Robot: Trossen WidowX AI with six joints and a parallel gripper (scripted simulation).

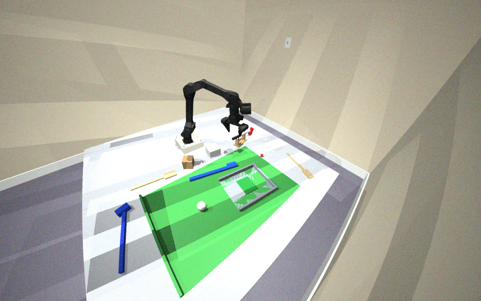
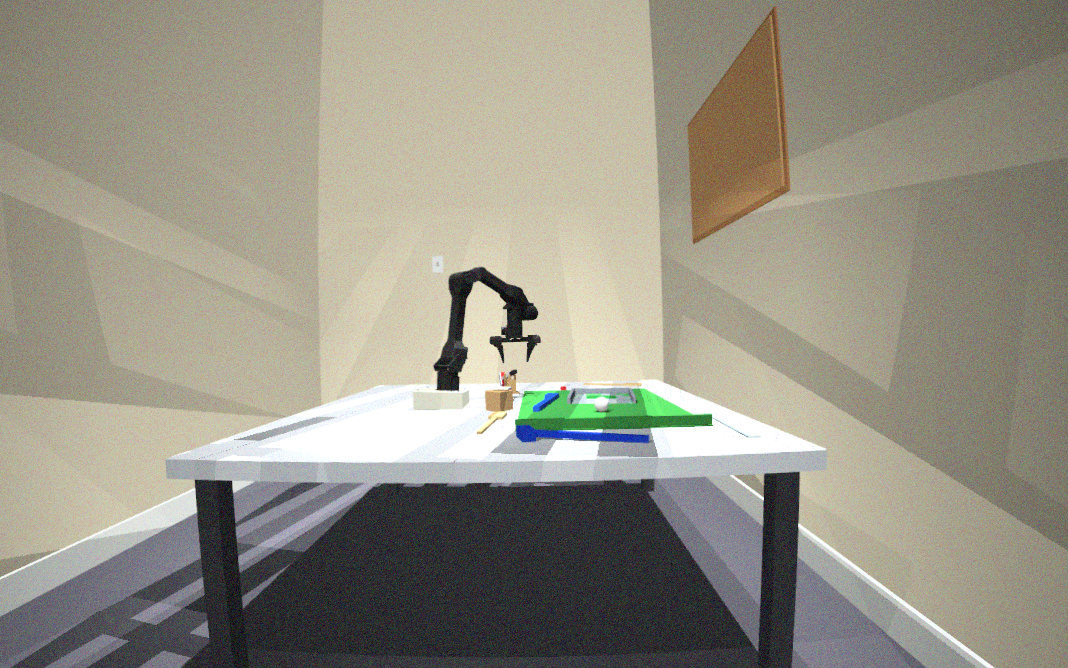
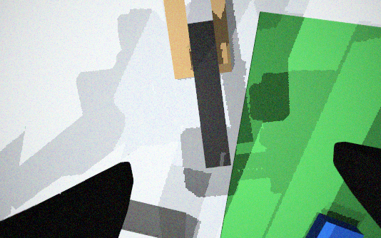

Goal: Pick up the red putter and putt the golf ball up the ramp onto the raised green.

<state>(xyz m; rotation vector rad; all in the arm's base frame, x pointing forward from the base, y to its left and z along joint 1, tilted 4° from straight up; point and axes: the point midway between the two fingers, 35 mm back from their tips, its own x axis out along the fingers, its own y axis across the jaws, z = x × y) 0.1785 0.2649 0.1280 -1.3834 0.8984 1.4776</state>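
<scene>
Now: the wooden cube 340 mm to the right of my gripper tip and 90 mm below it. Also, from my gripper tip: green mat: 300 mm ahead, 250 mm to the right, 120 mm below; then small red marker: 170 mm ahead, 120 mm to the left, 120 mm below; then white block: 150 mm to the right, 100 mm below, 40 mm behind.
</scene>
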